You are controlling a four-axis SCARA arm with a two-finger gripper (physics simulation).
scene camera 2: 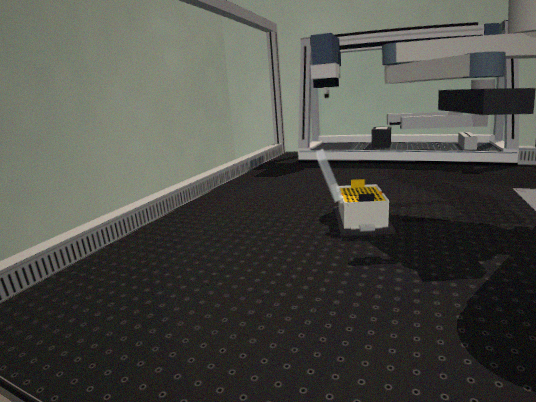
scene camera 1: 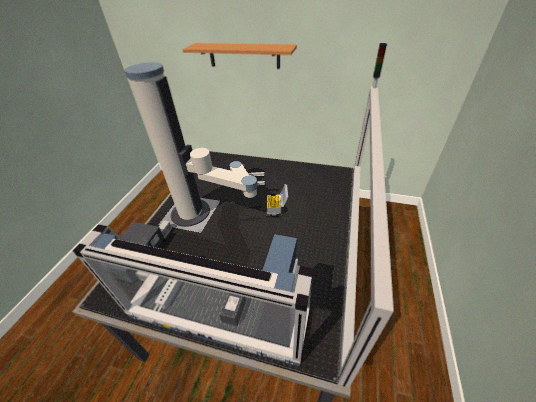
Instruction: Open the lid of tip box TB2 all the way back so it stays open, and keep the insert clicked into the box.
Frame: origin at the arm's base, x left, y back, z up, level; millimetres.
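Seen in the pictures: gripper, between the fingertips: (scene camera 2: 393,121) (scene camera 1: 264,178); arm's base, origin of its link: (scene camera 1: 191,213).
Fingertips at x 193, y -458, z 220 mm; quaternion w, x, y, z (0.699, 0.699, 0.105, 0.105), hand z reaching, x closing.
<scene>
Pixels of each thing's top centre, then the offset from my fingertips to it.
- small white tip box, centre of its top: (scene camera 2: 361,190) (scene camera 1: 273,200) dx -33, dy -63, dz -141 mm
- yellow insert, centre of its top: (scene camera 2: 361,186) (scene camera 1: 273,199) dx -33, dy -63, dz -132 mm
A small white tip box (scene camera 1: 273,211) (scene camera 2: 365,216) stands upright on the dark table; no label is readable. Its translucent lid (scene camera 1: 284,195) (scene camera 2: 328,176) is open and leans outward past upright, on the box's right in scene camera 1 and left in scene camera 2. The yellow insert (scene camera 1: 273,201) (scene camera 2: 360,193) sits level inside the box, with a yellow tab and a black piece at its edges. My gripper (scene camera 1: 264,178) (scene camera 2: 395,121) is shut and empty. It hangs above the table, left of and higher than the box in scene camera 1, apart from the lid.
A framed enclosure (scene camera 1: 200,272) (scene camera 2: 410,155) holds a dark block (scene camera 1: 232,310) (scene camera 2: 381,137). A tall frame (scene camera 1: 378,200) (scene camera 2: 273,90) runs along one table side. The arm's column (scene camera 1: 162,135) stands left in scene camera 1. A shelf (scene camera 1: 240,48) hangs on the wall.
</scene>
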